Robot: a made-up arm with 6 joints.
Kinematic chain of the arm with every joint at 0, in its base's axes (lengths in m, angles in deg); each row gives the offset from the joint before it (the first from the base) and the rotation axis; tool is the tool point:
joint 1: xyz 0 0 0.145 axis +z
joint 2: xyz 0 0 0 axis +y
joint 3: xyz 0 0 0.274 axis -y
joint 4: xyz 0 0 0 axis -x
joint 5: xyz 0.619 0 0 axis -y
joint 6: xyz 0 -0.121 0 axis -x
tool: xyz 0 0 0
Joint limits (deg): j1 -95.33..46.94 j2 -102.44..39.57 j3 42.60..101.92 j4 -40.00..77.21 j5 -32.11..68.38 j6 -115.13..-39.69
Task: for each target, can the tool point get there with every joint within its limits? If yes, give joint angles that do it. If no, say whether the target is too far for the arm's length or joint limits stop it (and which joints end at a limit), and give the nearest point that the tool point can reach.
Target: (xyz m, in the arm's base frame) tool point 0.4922 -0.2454 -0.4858
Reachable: no: joint limits stop it (at a limit: joint 2, joint 3, joint 4) | nearest point 0.7179 -0.3579 0.3113 | short by 0.836 m
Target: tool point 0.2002 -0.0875 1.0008
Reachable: yes | joints -7.39 -4.94 53.66 59.69 -0.07 -74.58
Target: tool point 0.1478 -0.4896 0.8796
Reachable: yes | joints -59.58 23.94 76.49 -5.64 -15.27 -56.38
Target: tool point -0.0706 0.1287 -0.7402
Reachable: no: joint limits stop it (at a limit: joint 2, joint 3, joint 4) | nearest point -0.3767 0.6867 -0.2768 | short by 0.787 m
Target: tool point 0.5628 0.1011 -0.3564
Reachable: no: joint limits stop it (at a limit: joint 2, joint 3, joint 4) | nearest point 0.7895 0.1418 0.3113 | short by 0.706 m
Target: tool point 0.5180 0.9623 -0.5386
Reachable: no: too far | nearest point 0.0460 0.7819 -0.2768 | short by 0.569 m
